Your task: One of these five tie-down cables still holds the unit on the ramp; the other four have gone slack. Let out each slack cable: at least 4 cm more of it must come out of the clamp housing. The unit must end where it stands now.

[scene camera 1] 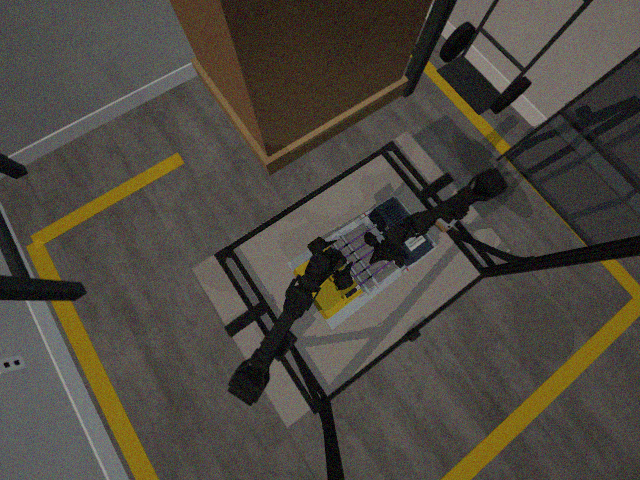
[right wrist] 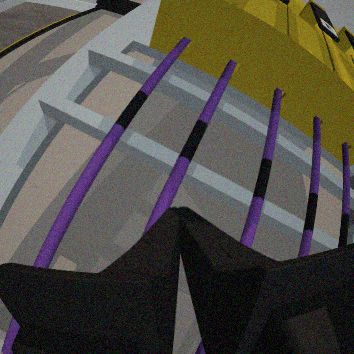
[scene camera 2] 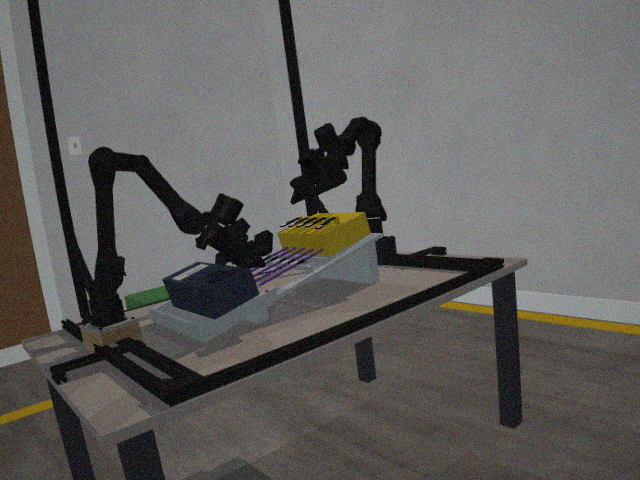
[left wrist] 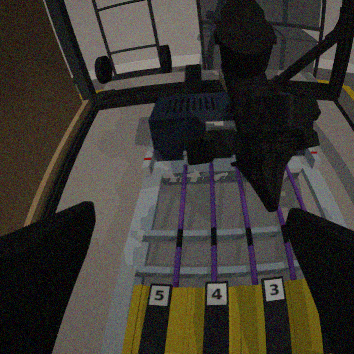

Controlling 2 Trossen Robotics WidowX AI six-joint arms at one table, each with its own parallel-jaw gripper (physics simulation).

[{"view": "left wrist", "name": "left gripper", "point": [195,216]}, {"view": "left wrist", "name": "right gripper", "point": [272,210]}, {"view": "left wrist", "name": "dark blue unit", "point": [174,120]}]
